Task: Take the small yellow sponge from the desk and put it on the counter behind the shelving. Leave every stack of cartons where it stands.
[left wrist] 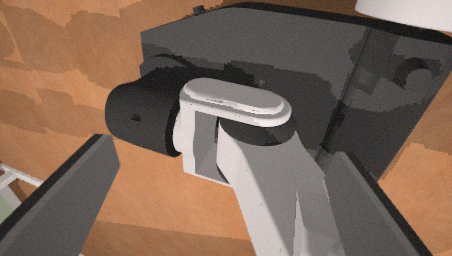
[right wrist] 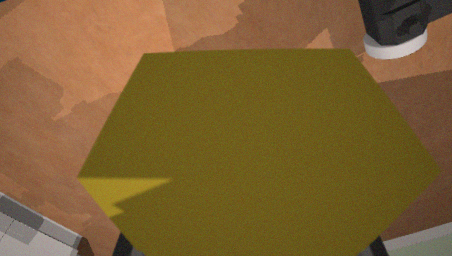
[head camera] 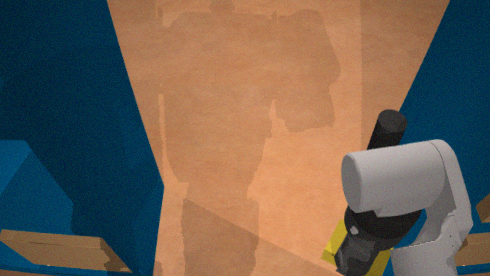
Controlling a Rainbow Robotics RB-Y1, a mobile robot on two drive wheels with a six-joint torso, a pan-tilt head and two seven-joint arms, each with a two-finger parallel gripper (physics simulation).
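Frame: origin at the robot's base, x ahead, y left, z up, level; centimetres.
Seen in the pictures: left gripper, fingertip midpoint: (left wrist: 222, 158); right gripper, fingertip midpoint: (head camera: 353, 256).
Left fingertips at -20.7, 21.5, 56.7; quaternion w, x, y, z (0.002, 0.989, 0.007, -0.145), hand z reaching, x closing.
Note:
Offsets run from my left fingertips to a thing's top centre, as dx, dy, dz. "spot": to the spot under its first point. Level surfaces: height alone.
The yellow sponge @[+58.2, -39.4, +33.4] (head camera: 336, 241) (right wrist: 255, 145) is held in my right gripper (head camera: 351, 262) (right wrist: 250, 246), which is shut on it above the floor. The sponge fills the middle of the right wrist view, with the dark fingers at its lower corners. The gripper hides part of it in the head view. My left gripper (left wrist: 223, 158) is open, with its fingers wide apart and no object between them; parts of the robot's own body lie beyond them. The counter cannot be made out with certainty. Brown cartons @[+85.9, +45.3, -22.0] (head camera: 55, 250) @[spot: +80.2, -106.9, -30.7] (head camera: 475, 251) stand at the lower left and right.
Blue shelving rises at the left (head camera: 95, 125) and right (head camera: 450, 95) of the head view. Wood-coloured floor @[dz -56.6] (head camera: 300, 170) with shadows runs between. A pale, grey-edged surface (right wrist: 30, 242) shows at the lower left of the right wrist view.

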